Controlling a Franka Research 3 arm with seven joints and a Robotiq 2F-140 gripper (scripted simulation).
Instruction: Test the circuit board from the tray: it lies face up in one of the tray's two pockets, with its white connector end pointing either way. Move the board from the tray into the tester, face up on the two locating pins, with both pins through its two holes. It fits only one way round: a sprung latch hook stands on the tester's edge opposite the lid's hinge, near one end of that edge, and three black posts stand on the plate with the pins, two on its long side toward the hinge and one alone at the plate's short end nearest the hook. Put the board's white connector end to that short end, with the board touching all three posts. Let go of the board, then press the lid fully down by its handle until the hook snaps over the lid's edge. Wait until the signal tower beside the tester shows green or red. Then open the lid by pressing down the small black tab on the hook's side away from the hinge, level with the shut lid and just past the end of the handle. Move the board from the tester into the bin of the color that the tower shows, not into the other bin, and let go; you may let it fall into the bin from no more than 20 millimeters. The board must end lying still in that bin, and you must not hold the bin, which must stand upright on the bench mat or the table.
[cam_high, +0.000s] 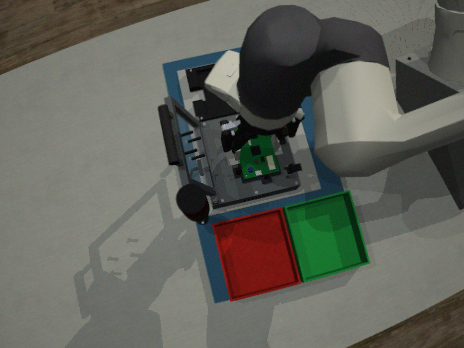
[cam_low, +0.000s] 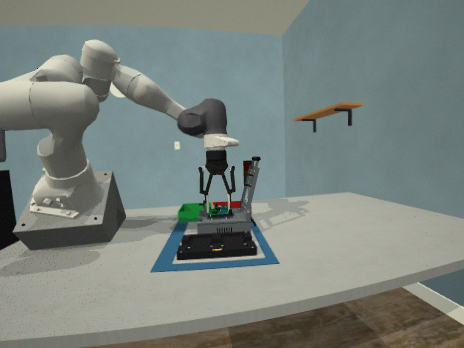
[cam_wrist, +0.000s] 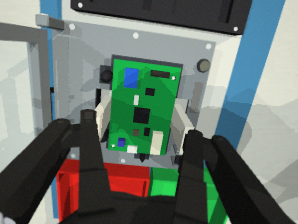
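The green circuit board is 20 mm below my hand. Round my hand: latch hook (50 mm behind, 70 mm to the left, 10 mm below); then clear lid (120 mm ahead, 20 mm to the right, 80 mm above); then tester plate (10 mm ahead, 10 mm to the left, 30 mm below).
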